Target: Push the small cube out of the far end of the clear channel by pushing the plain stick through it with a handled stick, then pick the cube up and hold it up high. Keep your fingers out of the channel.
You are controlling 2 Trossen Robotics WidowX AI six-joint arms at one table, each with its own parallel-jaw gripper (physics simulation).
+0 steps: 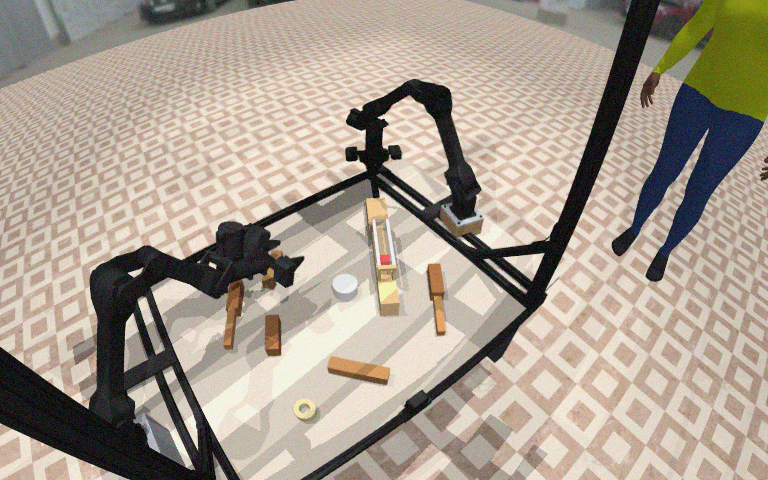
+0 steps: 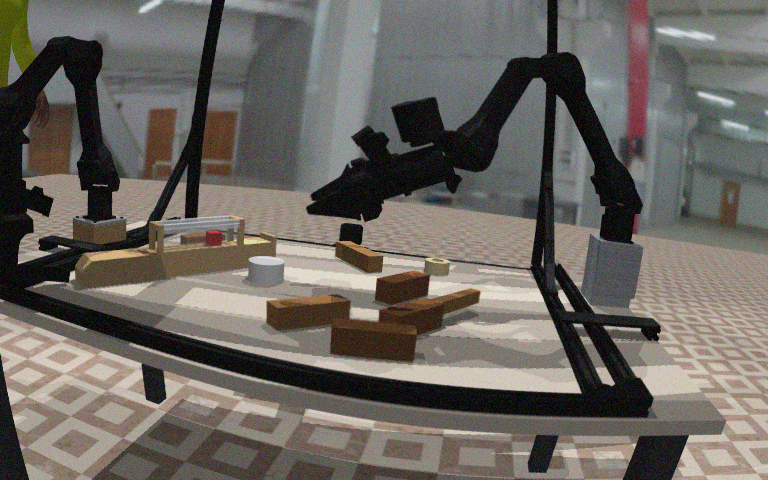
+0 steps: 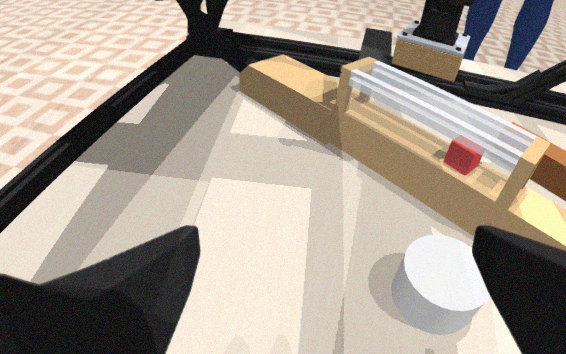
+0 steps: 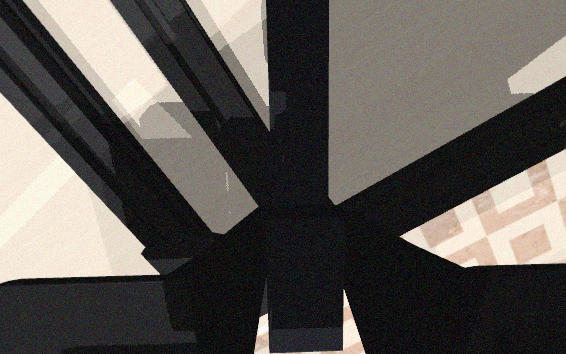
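Note:
The clear channel (image 1: 382, 236) (image 2: 196, 224) (image 3: 408, 95) sits on a tan wooden base (image 2: 206, 259) (image 3: 394, 147) in the middle of the table. The small red cube (image 1: 385, 259) (image 2: 214, 237) (image 3: 454, 154) lies inside it, with a brown plain stick (image 2: 191, 237) beside it in the channel. My right gripper (image 1: 374, 164) (image 4: 298, 216) is shut on a dark stick (image 1: 374, 188) (image 4: 297, 105) that hangs straight down over the table's far corner, beyond the channel. My left gripper (image 1: 294, 267) (image 2: 315, 202) is open and empty above the left side of the table.
A white cylinder (image 1: 345, 287) (image 2: 266, 270) (image 3: 436, 270) stands left of the channel. Wooden blocks (image 1: 358, 370) (image 1: 273, 334) (image 2: 373, 339), two wooden handled sticks (image 1: 436, 295) (image 1: 234, 311) and a yellow ring (image 1: 296, 410) (image 2: 436, 270) lie about. A black frame (image 1: 430, 210) rims the table.

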